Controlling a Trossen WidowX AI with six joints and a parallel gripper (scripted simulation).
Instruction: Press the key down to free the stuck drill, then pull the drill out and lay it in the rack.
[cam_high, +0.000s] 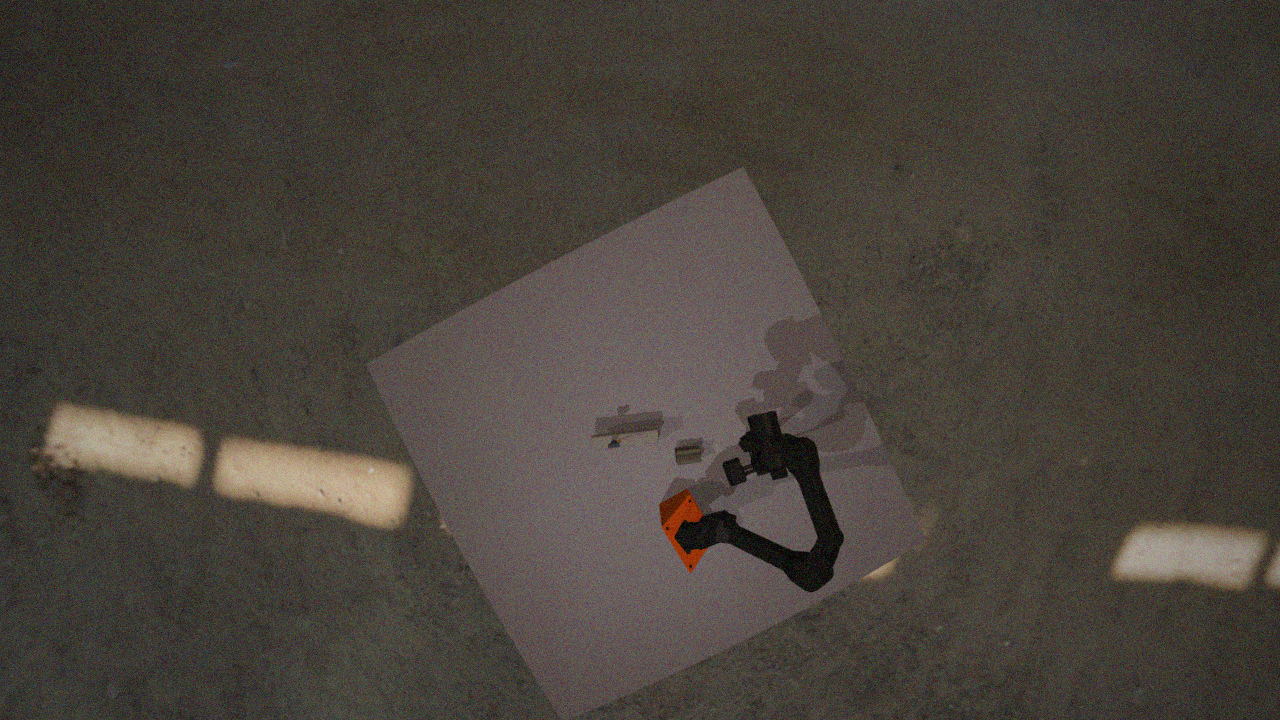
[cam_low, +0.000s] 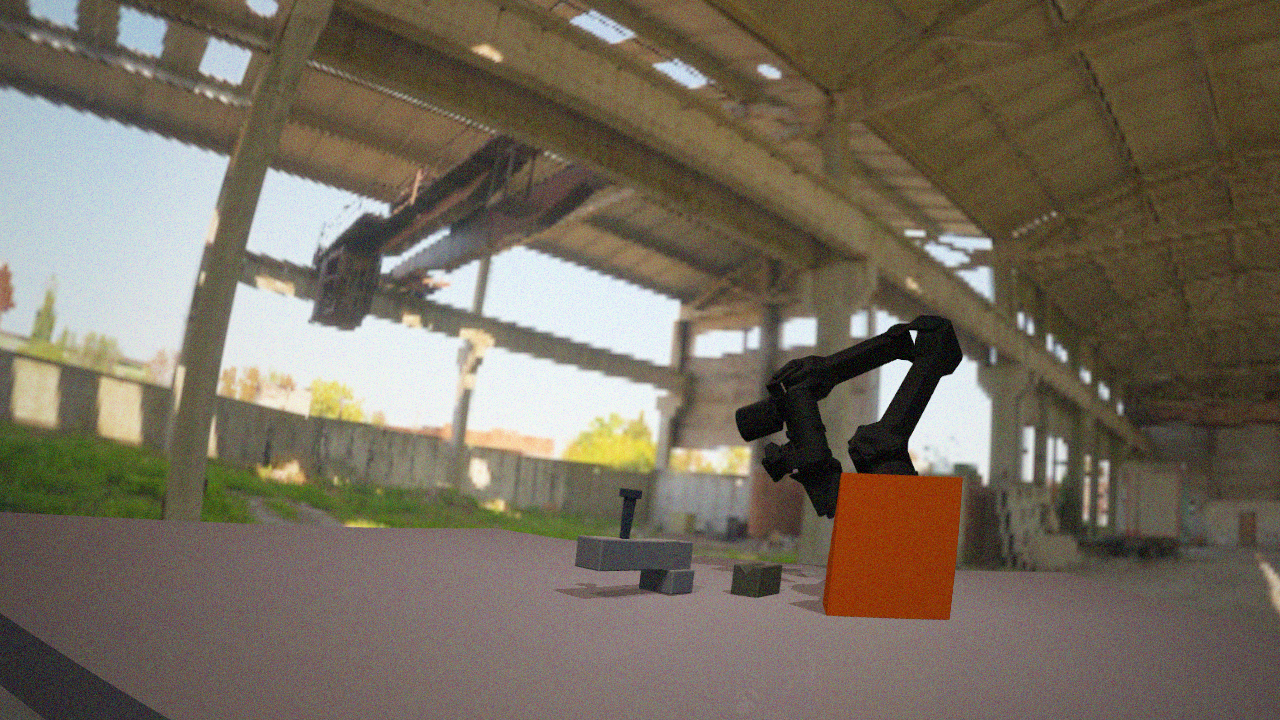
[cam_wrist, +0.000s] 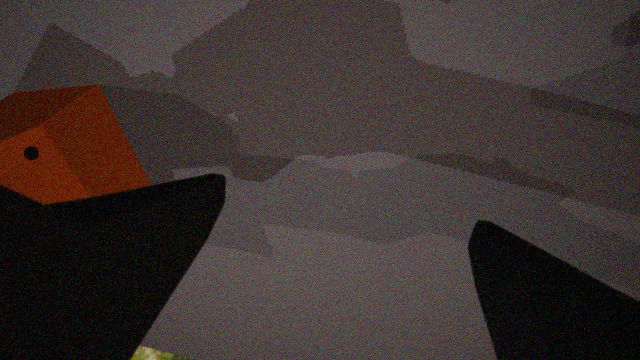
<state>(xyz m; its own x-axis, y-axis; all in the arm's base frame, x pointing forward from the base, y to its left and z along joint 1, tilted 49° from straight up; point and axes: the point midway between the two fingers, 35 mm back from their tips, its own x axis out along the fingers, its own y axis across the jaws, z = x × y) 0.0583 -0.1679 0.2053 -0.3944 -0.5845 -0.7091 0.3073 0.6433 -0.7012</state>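
The black key is 270 mm to the left of my gripper tip, 270 mm ahead of it and 10 mm below it. Also, from my gripper tip: rack 130 mm to the left, 100 mm ahead, 90 mm below; then grey fixture block 250 mm ahead, 240 mm to the left, 70 mm below; then yellow drill 240 mm ahead, 220 mm to the left, 60 mm below.
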